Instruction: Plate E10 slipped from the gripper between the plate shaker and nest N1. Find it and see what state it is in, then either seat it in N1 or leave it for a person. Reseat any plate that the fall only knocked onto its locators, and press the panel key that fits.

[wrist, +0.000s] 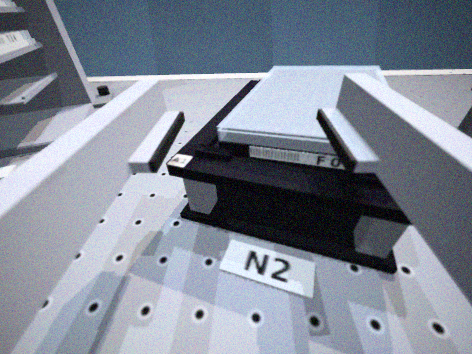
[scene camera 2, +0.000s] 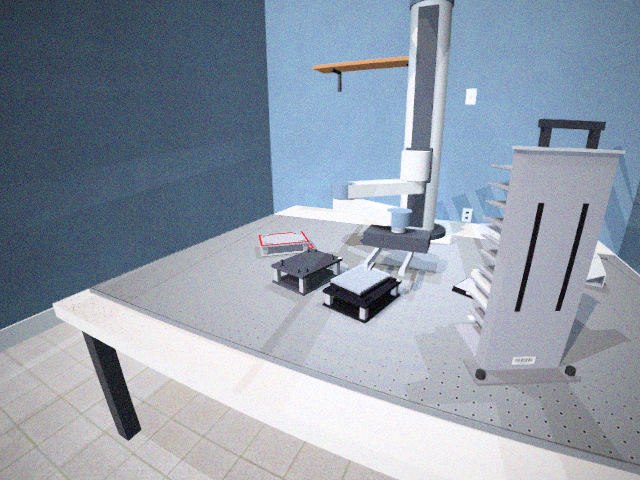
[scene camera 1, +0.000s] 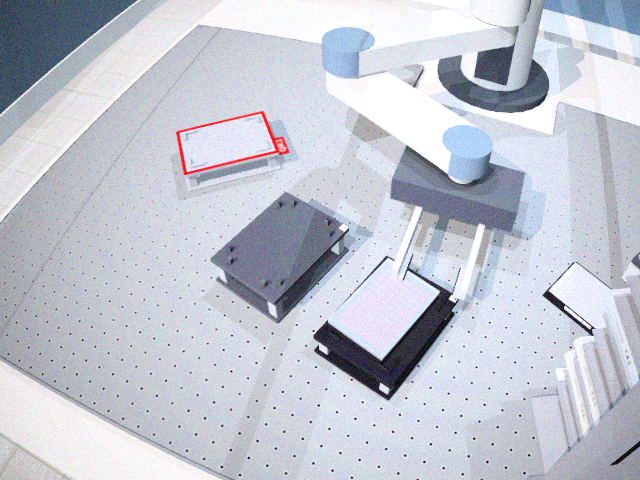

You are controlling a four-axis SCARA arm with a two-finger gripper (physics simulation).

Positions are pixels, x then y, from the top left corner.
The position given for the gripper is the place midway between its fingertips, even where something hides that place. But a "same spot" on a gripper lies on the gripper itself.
Labels:
gripper: wrist 249, 98; scene camera 2; scene camera 1
same spot on gripper: (scene camera 2: 369, 263) = (scene camera 1: 401, 265)

